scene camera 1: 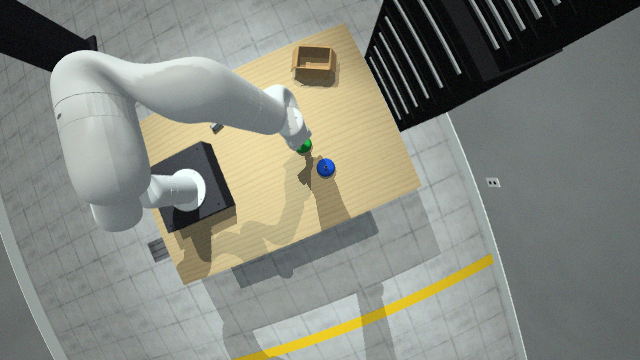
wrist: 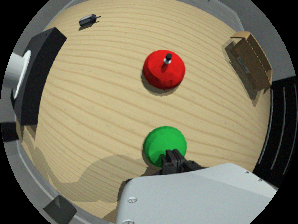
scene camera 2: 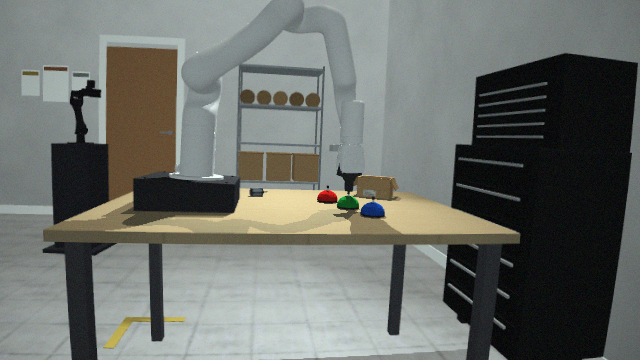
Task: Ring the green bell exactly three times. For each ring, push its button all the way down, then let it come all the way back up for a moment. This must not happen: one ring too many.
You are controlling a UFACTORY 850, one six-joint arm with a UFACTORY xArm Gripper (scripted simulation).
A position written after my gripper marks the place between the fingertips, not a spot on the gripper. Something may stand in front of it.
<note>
I see my gripper (scene camera 2: 348,191), a green bell (wrist: 159,140) and a red bell (wrist: 163,73).
My gripper shows as well in the wrist view (wrist: 170,158).
</note>
